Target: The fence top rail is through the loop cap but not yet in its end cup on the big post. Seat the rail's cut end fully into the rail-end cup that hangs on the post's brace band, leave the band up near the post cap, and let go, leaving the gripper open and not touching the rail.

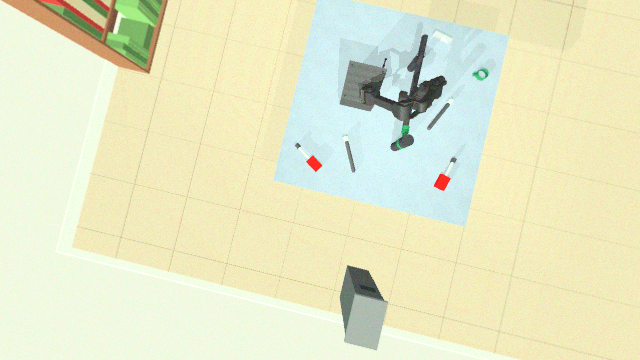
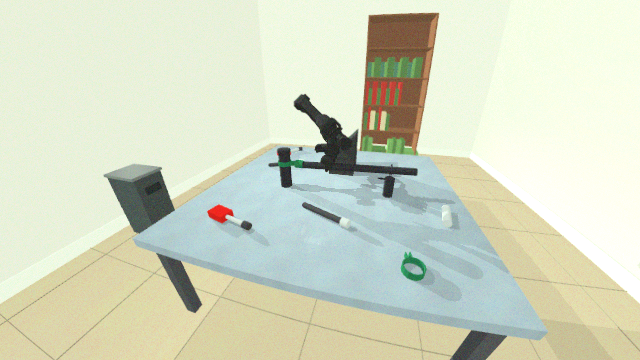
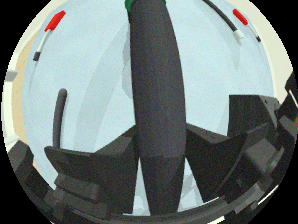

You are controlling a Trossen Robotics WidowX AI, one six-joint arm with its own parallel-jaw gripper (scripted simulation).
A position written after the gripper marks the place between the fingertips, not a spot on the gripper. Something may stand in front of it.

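The gripper (image 3: 158, 127) is visible, as is a top rail (image 2: 337, 166).
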